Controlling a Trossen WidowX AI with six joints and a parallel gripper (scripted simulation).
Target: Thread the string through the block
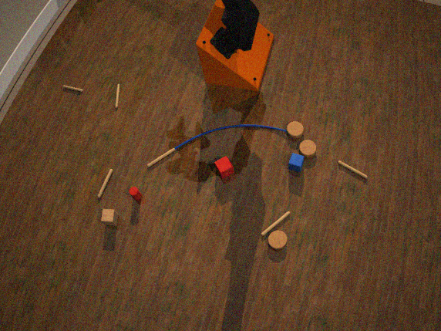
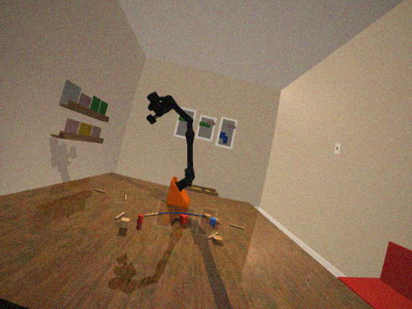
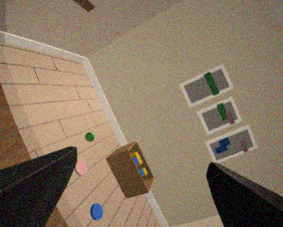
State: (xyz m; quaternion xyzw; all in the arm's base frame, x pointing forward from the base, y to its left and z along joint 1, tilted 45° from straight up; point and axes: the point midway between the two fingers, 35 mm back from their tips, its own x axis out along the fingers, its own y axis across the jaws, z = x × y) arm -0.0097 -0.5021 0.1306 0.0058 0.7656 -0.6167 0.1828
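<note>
Now: gripper tip 370 mm short of the red cube, 390 mm to the right of it and 520 mm above it. The rest, counted from my gripper tip: thin wooden stick (380 mm ahead, 240 mm to the left, 540 mm below); then red cylinder (500 mm ahead, 220 mm to the left, 520 mm below); then round wooden button (220 mm ahead, 500 mm to the left, 530 mm below).
</note>
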